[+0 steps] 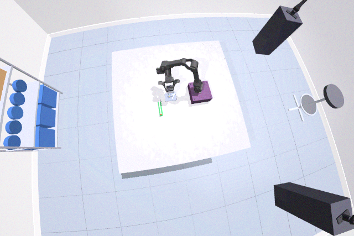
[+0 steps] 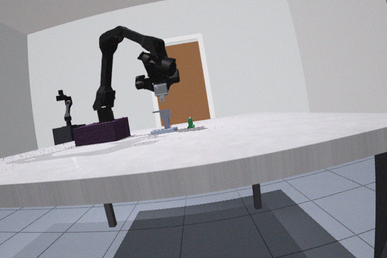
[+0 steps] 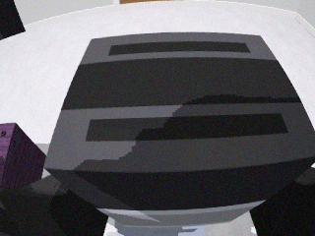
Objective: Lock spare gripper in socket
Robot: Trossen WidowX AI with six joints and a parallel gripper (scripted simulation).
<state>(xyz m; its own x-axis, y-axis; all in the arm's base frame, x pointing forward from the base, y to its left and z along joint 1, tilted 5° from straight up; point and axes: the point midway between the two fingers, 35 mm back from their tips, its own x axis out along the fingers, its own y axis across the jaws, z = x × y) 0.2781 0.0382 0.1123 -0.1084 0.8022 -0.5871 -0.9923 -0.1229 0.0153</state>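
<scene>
Now: the grey mount 140 mm below my gripper tip, 10 mm to the right of it and 10 mm behind it. Round my gripper tip: spare gripper 10 mm to the right.
</scene>
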